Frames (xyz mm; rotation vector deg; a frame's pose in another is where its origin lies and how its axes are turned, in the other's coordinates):
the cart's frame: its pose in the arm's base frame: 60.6 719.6 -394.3 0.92 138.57 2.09
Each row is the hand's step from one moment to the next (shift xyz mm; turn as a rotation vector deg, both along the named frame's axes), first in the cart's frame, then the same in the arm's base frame.
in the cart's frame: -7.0 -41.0 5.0 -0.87 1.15 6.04
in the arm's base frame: 8.5 -41.0 -0.4 4.65 1.26 -3.92
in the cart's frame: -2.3 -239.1 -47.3 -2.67 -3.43 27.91
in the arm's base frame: -30.0 -240.1 29.6 20.46 -2.87 -19.26
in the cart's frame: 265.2 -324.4 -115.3 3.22 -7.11 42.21
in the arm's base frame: -275.7 -321.1 -98.9 25.50 -6.11 -33.99
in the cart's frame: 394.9 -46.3 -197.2 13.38 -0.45 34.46
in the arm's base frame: -426.7 -42.1 -114.7 12.76 0.60 -34.69
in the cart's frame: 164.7 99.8 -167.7 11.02 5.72 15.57
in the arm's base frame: -234.3 99.6 19.9 2.05 6.30 -18.78
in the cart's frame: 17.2 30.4 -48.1 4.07 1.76 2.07
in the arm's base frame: -44.7 29.7 25.6 -1.68 1.89 -4.19
